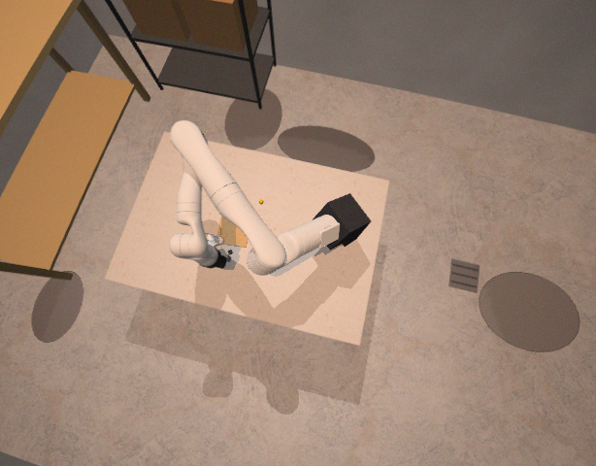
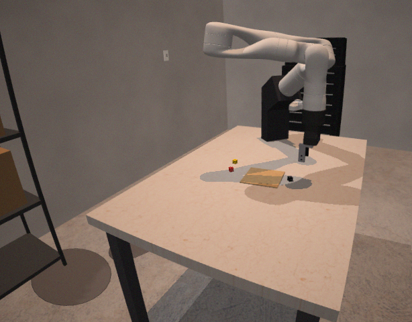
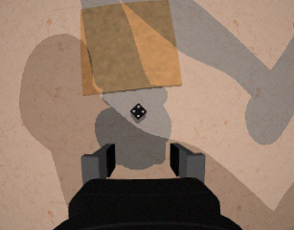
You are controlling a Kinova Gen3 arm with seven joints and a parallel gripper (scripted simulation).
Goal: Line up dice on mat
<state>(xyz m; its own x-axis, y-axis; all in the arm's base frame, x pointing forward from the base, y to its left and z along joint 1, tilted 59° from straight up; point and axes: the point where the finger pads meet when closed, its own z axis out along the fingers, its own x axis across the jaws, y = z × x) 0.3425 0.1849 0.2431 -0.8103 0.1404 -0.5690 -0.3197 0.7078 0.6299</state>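
My hand is 5 cm short of the yellow die, 31 cm to the left of it and 10 cm above it. Also, from my hand: tan mat 7 cm ahead, 13 cm to the right, 11 cm below; then black die 2 cm ahead, 4 cm to the right, 10 cm below; then red die 12 cm ahead, 26 cm to the right, 10 cm below.
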